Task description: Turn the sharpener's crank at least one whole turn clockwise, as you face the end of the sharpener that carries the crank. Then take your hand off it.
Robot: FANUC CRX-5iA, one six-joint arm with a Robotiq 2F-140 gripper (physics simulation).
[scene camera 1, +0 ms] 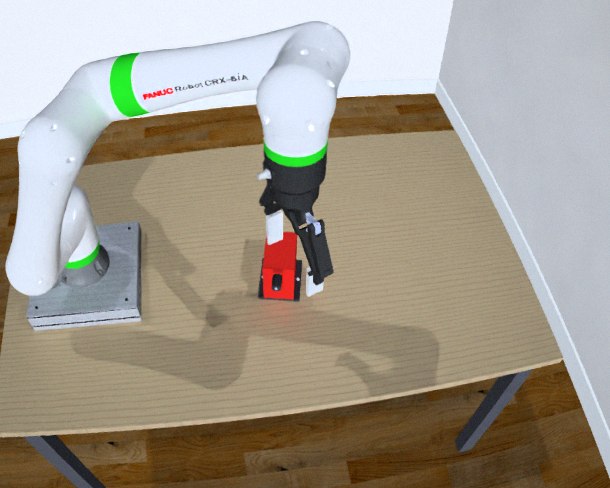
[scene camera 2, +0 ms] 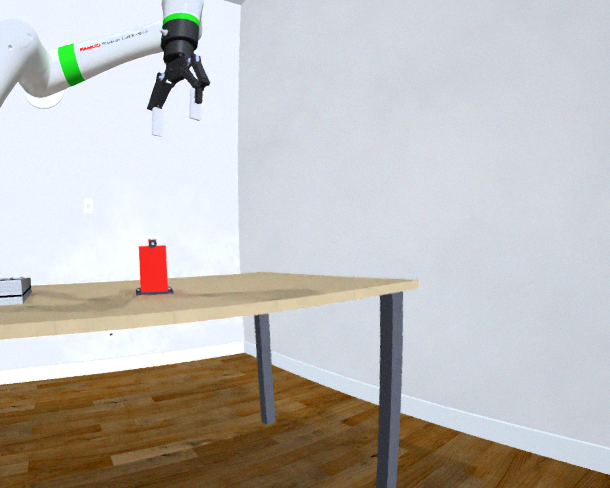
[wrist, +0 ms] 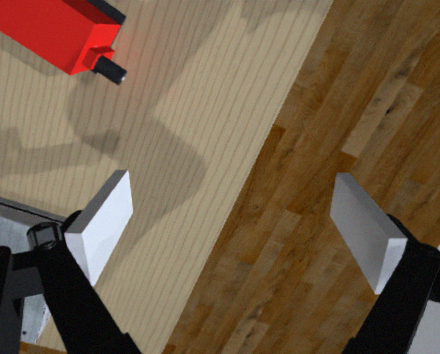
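Pixels of known places: gripper, fingertip midpoint: (scene camera 1: 294, 265) (scene camera 2: 174, 127) (wrist: 231, 192); arm's base, origin of the base link: (scene camera 1: 83, 265).
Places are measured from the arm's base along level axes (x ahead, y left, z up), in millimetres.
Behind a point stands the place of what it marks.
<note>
The red sharpener (scene camera 1: 282, 254) {x 499, y -163, z 72 mm} (scene camera 2: 153, 269) {x 470, y -223, z 16 mm} (wrist: 45, 30) {x 489, y -158, z 72 mm} stands upright on its dark base on the table. Its crank's black knob (scene camera 1: 276, 281) {x 461, y -246, z 87 mm} (scene camera 2: 152, 243) {x 456, y -259, z 77 mm} (wrist: 111, 70) {x 465, y -245, z 87 mm} sticks out from the end that faces scene camera 2. In that view the knob is at the top, just above the body's upper edge. My gripper (scene camera 1: 295, 264) {x 454, y -393, z 332 mm} (scene camera 2: 176, 127) {x 454, y -393, z 332 mm} (wrist: 231, 192) {x 454, y -393, z 332 mm} is wide open and empty, with its white pads far apart. It hangs high above the sharpener and touches neither the body nor the crank. In the wrist view the sharpener is at the upper left, partly cut off.
The wooden table (scene camera 1: 407, 228) {x 888, y -74, z -56 mm} (scene camera 2: 228, 290) {x 672, y -269, z -56 mm} (wrist: 240, 125) {x 402, y -442, z -56 mm} carries the arm's grey metal mounting plate (scene camera 1: 122, 274) {x 104, y -59, z 0 mm} (scene camera 2: 10, 291) {x 101, y -168, z -25 mm}, left of the sharpener in scene camera 1. A grey wall (scene camera 1: 534, 127) (scene camera 2: 407, 178) rises beyond the table's right side. Arm shadows fall around the sharpener.
</note>
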